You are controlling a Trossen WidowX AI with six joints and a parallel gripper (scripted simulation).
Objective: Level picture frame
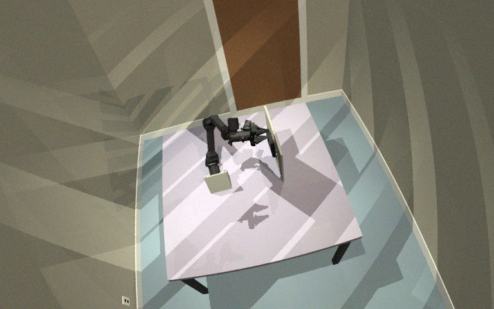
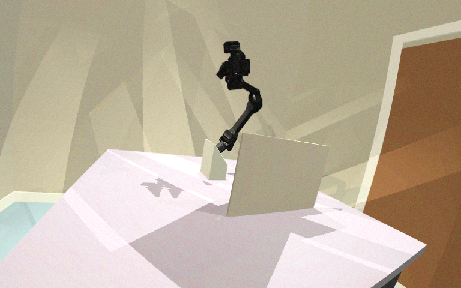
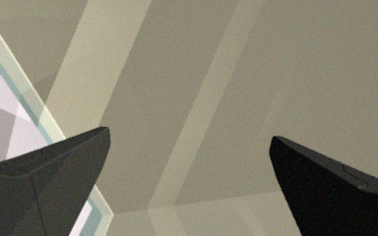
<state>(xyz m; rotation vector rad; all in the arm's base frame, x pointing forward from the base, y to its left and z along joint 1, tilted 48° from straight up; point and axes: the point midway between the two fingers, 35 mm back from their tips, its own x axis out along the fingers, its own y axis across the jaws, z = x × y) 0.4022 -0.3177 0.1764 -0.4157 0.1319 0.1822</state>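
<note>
The picture frame is 30 mm ahead of my gripper tip, 260 mm to the left of it and 390 mm below it. From my gripper tip the other things lie so: beige wall panel: 40 mm ahead, 260 mm to the left, 400 mm below.
</note>
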